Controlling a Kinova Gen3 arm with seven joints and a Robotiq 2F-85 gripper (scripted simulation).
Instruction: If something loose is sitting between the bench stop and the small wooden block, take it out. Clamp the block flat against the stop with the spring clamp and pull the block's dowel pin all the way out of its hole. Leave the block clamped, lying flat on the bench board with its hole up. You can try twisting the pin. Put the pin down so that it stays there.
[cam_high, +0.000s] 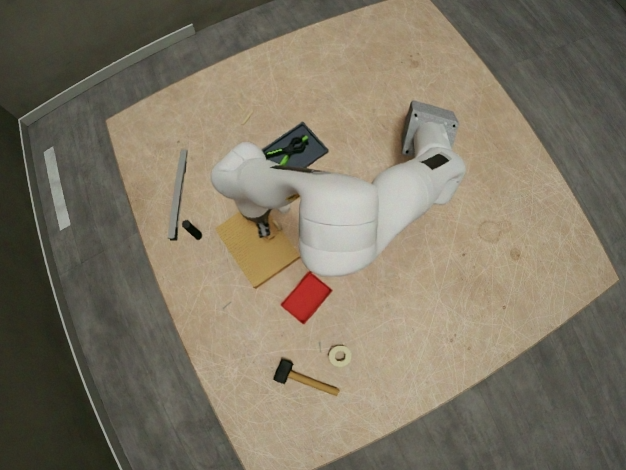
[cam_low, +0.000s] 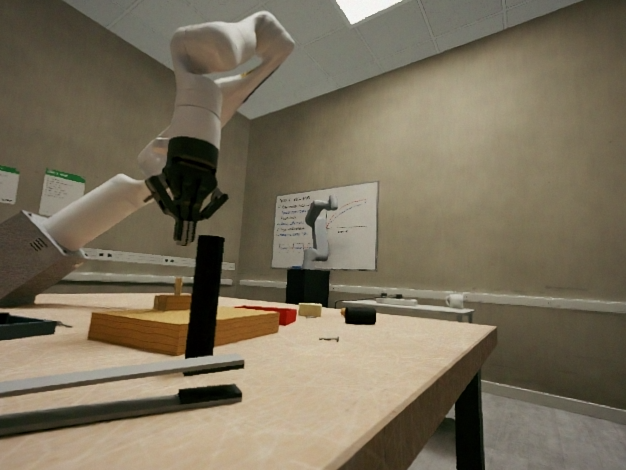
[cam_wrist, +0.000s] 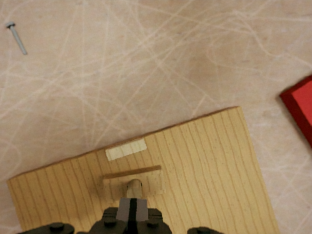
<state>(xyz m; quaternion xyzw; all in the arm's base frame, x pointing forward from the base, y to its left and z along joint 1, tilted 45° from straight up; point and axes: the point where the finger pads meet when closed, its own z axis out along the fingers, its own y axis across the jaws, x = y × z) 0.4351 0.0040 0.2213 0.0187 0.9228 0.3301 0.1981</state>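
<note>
Now: the dowel pin 90 mm below my hand. Also, from my hand: wooden bench board (40 mm ahead, 20 mm to the left, 120 mm below); small wooden block (110 mm below); red block (70 mm behind, 190 mm to the left, 140 mm below).
</note>
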